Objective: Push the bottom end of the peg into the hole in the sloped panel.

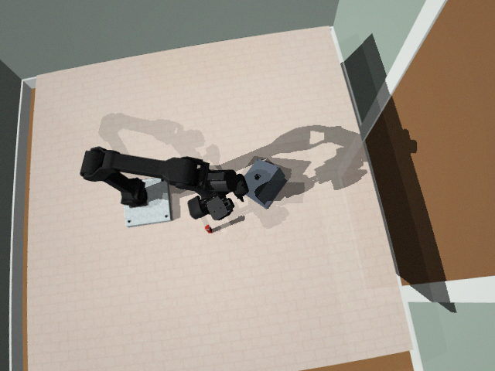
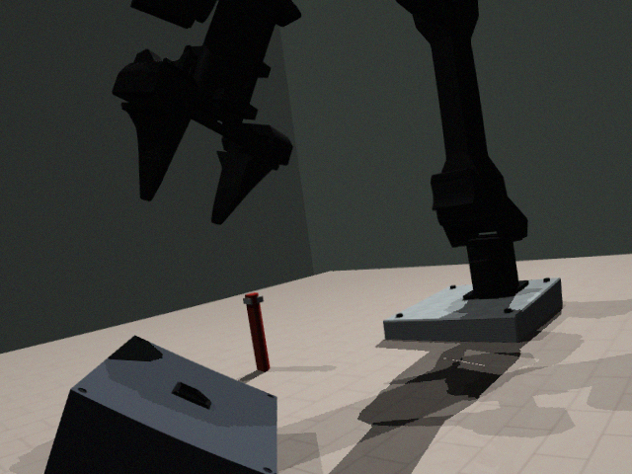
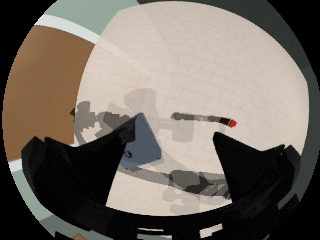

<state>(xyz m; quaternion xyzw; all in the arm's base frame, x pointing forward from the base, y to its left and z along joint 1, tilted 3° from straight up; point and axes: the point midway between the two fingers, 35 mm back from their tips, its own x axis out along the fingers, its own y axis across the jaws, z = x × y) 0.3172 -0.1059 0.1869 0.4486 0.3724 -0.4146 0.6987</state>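
My gripper tip is now 11 cm above the peg, 9 cm past it and 3 cm to the left of it. The rest, counted from my gripper tip: sloped panel: 13 cm below, 11 cm to the left, 11 cm ahead.
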